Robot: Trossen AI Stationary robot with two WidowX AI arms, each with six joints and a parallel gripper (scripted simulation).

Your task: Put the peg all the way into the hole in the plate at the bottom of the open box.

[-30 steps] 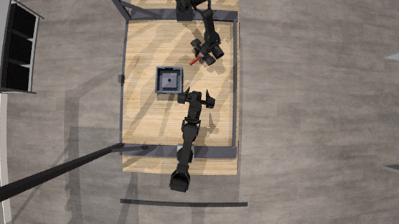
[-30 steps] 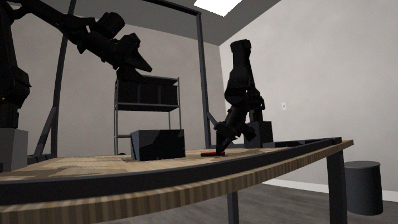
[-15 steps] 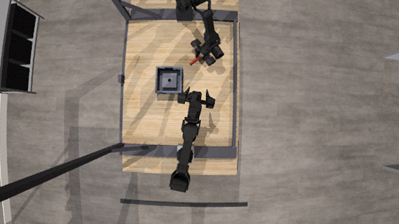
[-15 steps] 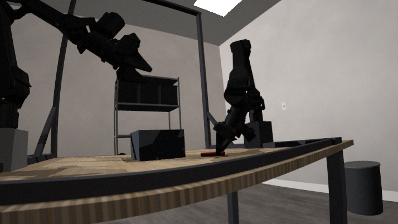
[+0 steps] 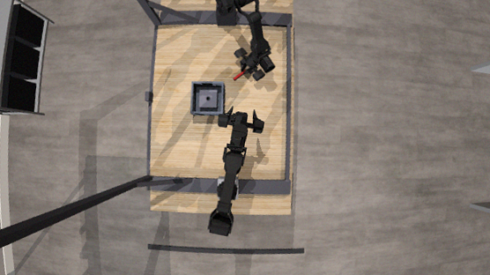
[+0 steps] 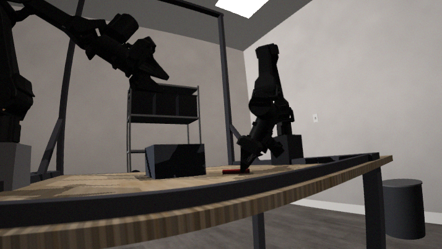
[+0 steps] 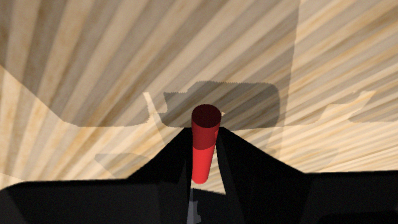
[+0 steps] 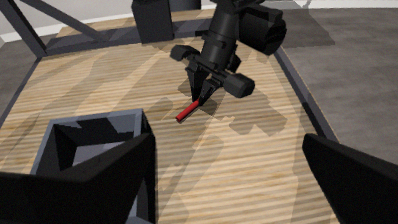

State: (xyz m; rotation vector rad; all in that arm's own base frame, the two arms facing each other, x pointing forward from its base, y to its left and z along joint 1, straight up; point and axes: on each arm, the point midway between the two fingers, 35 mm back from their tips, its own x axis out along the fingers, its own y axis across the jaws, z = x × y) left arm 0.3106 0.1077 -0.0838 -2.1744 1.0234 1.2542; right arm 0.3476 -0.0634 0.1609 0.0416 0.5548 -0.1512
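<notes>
Now: left hand 3 cm past the red peg, 2 cm to the left of it and 3 cm above it. The rest, counted from my left hand: plate 19 cm behind, 16 cm to the right, 1 cm above; box 19 cm behind, 16 cm to the right, 1 cm below.
</notes>
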